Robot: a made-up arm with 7 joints. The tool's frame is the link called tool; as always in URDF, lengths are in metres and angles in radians. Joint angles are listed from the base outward.
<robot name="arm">
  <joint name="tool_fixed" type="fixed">
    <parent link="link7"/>
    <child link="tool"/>
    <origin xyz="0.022 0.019 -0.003" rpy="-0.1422 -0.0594 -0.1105"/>
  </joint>
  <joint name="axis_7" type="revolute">
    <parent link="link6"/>
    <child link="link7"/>
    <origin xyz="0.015 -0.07 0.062"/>
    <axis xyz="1 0 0"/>
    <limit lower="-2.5" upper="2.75"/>
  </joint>
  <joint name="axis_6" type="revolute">
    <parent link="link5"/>
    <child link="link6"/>
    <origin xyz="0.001 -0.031 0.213"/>
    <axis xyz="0 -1 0"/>
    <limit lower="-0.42" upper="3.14"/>
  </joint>
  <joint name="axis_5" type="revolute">
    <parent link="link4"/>
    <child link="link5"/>
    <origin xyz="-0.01 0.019 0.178"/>
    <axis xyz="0 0 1"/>
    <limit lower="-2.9" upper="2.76"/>
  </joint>
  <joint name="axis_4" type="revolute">
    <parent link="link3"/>
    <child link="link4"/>
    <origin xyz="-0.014 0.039 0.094"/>
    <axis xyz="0 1 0"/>
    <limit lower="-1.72" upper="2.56"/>
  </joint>
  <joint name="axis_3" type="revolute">
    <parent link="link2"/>
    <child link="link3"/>
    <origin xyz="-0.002 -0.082 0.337"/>
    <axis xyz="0 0 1"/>
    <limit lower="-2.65" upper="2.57"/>
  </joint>
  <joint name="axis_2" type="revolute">
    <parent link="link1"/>
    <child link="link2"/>
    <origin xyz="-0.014 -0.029 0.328"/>
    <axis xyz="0 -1 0"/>
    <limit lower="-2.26" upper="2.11"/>
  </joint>
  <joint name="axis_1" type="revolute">
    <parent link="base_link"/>
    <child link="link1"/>
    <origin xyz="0 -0.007 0.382"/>
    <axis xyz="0 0 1"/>
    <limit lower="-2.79" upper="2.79"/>
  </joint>
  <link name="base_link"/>
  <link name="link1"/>
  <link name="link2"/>
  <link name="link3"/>
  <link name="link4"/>
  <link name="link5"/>
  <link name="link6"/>
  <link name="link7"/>
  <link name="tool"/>
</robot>
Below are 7 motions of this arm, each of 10 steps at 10 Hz.
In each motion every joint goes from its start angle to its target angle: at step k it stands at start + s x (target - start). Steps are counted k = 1, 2, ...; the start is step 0. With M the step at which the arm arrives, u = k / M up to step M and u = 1 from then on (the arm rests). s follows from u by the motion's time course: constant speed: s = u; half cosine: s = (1 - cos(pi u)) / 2; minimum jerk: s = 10 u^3 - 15 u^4 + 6 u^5.
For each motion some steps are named. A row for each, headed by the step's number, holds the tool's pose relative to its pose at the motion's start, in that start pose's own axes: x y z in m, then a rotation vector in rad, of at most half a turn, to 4 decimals.
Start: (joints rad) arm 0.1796 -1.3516 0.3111 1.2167 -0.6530 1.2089 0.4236
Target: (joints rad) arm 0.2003 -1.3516 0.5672 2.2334 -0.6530 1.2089 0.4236
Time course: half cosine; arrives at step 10
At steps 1, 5, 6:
1: 0.0035 0.0075 -0.0084 -0.0073 0.0201 0.0145
5: 0.0134 0.1462 -0.1885 -0.1797 0.4014 0.2924
6: -0.0064 0.1831 -0.2507 -0.2480 0.5217 0.3796

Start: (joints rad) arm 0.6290 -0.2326 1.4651 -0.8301 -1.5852 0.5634 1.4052
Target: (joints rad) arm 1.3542 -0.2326 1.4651 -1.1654 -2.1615 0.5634 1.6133
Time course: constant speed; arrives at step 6
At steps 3, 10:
3: 0.1350 -0.0928 -0.0386 0.0884 0.0118 -0.2969
10: 0.2418 -0.2073 -0.1262 0.0664 0.0125 -0.6154

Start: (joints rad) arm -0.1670 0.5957 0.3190 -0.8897 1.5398 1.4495 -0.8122
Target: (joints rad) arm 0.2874 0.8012 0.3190 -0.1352 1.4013 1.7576 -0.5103
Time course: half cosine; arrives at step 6
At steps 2, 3, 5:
2: -0.0067 -0.0764 0.0160 0.0731 0.0046 -0.2133
3: -0.0272 -0.1471 0.0317 0.1497 0.0008 -0.4194
5: -0.0905 -0.2498 0.0559 0.2853 -0.0204 -0.7572

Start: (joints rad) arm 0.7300 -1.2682 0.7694 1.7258 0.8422 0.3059 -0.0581
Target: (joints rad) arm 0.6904 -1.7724 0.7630 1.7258 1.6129 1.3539 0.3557
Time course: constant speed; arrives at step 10
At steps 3, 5, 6, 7, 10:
3: 0.0184 -0.0561 0.0256 0.3845 -0.2364 0.2228
5: 0.0339 -0.0960 0.0340 0.6884 -0.3682 0.3458
6: 0.0430 -0.1159 0.0353 0.8521 -0.4262 0.3973
7: 0.0529 -0.1354 0.0345 1.0226 -0.4790 0.4409
10: 0.0873 -0.1871 0.0207 1.5666 -0.6078 0.5140

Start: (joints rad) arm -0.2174 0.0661 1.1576 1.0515 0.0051 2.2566 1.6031
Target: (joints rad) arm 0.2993 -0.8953 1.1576 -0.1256 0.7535 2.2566 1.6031
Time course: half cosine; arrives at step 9
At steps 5, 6, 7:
5: 0.0015 -0.1633 0.3328 0.7965 -0.6426 0.3157
6: -0.0290 -0.2505 0.3974 0.9621 -0.8266 0.3968
7: -0.0630 -0.3274 0.4364 1.0734 -0.9738 0.4649

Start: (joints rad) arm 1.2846 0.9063 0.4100 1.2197 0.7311 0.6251 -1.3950
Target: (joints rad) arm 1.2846 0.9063 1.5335 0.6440 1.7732 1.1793 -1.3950
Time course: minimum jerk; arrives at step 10
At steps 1, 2, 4, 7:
1: 0.0018 0.0010 0.0045 0.0009 -0.0158 -0.0019
2: 0.0109 0.0075 0.0304 0.0086 -0.1072 -0.0112
4: 0.0300 0.0537 0.1692 0.1207 -0.5791 -0.0162
7: -0.0830 0.1656 0.4031 0.6721 -1.3580 0.2378

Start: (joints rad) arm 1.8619 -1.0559 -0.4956 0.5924 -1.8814 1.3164 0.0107
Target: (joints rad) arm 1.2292 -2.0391 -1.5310 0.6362 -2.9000 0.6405 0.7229
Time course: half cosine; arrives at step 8
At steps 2, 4, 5, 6, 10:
2: 0.0232 0.1719 0.0465 -0.2597 0.0877 0.1176
4: -0.0595 0.5869 0.0853 -0.8701 0.0754 0.1950
5: -0.1739 0.7742 0.0767 -1.1298 -0.0954 0.1343
6: -0.2958 0.8998 0.0634 -1.2716 -0.3281 0.0469
10: -0.4172 0.9851 0.0522 -1.3202 -0.5934 -0.0458

